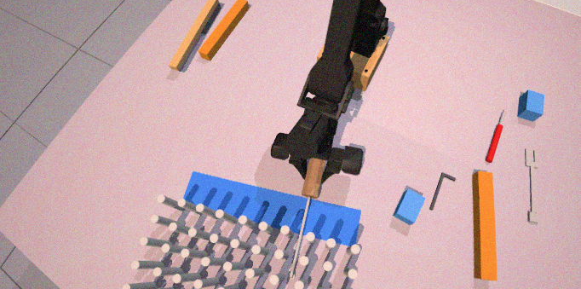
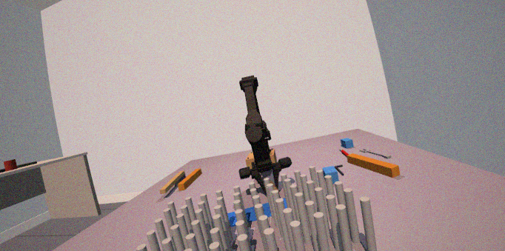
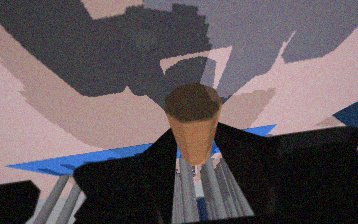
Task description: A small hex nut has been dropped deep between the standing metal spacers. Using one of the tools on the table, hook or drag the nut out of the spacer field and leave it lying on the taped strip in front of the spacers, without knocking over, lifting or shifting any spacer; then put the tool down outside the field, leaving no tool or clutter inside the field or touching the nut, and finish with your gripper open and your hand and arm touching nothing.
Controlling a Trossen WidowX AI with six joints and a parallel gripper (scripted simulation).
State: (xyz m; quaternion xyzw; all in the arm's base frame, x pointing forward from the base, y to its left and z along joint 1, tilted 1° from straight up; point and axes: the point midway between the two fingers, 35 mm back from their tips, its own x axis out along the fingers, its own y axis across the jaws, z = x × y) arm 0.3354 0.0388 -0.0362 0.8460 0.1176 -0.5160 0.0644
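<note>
My gripper tip is now 10 cm short of the tool with brown wooden handle and 3 cm to the right of it. The rest, counted from my gripper tip: blue taped strip: 10 cm ahead, 6 cm to the right, 1 cm below; red screwdriver: 34 cm to the left, 32 cm behind; black hex key: 26 cm to the left, 13 cm behind, 1 cm below.
</note>
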